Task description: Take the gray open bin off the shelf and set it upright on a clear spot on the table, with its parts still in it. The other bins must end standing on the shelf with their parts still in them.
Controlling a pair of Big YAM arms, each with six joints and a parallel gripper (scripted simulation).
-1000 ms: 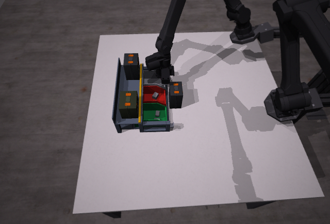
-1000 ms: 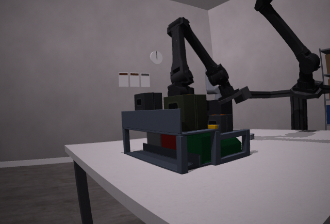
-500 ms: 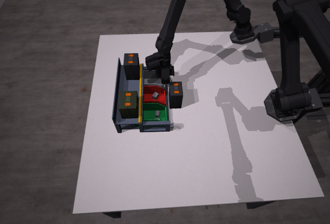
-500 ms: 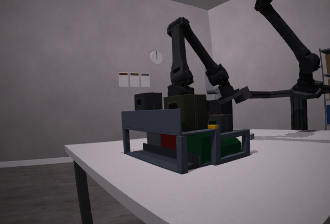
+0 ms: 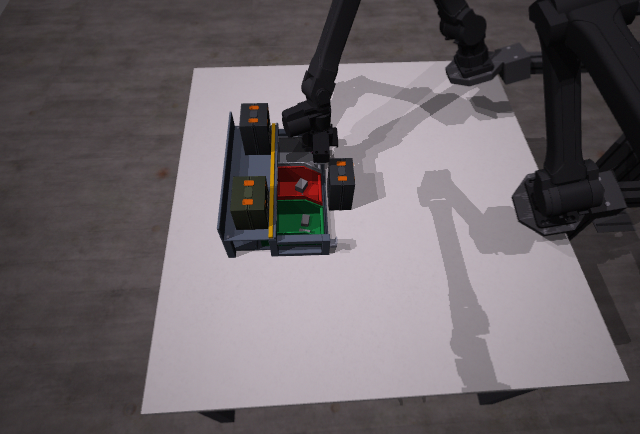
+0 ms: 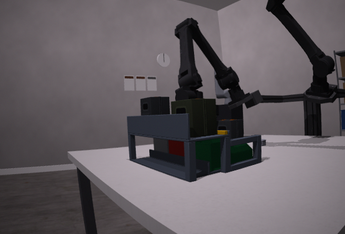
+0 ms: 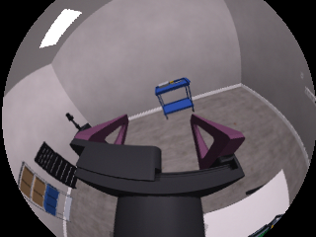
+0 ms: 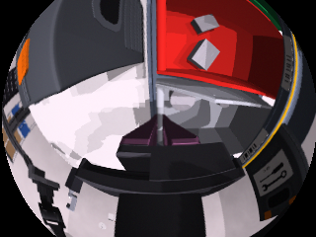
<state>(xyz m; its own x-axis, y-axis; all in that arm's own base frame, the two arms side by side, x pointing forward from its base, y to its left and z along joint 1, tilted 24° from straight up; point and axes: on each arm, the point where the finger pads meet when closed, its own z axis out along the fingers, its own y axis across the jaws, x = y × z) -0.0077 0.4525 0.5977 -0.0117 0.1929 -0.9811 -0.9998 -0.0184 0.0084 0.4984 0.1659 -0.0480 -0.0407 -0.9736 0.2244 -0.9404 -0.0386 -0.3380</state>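
My right hand is 8 cm short of the gray bin and 1 cm to the left of it. Round my right hand: green bin 21 cm to the left, 11 cm ahead; red bin 10 cm to the left, 10 cm ahead; shelf 12 cm ahead, 10 cm to the left, 2 cm above.
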